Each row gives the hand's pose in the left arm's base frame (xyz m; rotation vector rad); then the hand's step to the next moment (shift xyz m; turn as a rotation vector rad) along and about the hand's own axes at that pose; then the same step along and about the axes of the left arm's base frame.
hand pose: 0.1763 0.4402 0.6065 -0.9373 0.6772 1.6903
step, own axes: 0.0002 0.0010 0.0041 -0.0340 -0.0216 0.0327
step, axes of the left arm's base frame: -0.0020 0.0031 0.0020 0.0174 0.0154 0.0464
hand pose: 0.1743 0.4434 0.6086 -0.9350 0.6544 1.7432
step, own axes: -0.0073 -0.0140 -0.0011 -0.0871 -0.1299 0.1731
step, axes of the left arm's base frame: 0.0149 0.0002 0.0055 0.0891 0.1349 0.1682
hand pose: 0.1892 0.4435 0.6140 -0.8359 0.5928 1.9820
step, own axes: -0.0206 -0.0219 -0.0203 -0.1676 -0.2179 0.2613
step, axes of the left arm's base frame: 0.0335 -0.0139 0.0001 0.1672 0.1950 0.2790
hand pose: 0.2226 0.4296 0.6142 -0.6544 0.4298 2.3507
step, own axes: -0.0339 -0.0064 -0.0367 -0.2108 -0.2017 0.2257
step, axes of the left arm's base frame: 0.0393 -0.0291 -0.0122 0.1972 0.1452 0.2759
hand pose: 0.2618 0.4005 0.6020 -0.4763 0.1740 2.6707
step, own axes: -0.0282 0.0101 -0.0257 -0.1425 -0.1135 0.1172
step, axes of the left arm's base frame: 0.0275 -0.0248 -0.0135 0.1343 0.0707 0.1546
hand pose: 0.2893 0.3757 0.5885 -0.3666 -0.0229 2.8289
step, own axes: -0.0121 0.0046 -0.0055 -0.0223 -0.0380 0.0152
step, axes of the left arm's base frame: 0.0113 -0.0080 -0.0026 0.0275 0.0304 0.0222
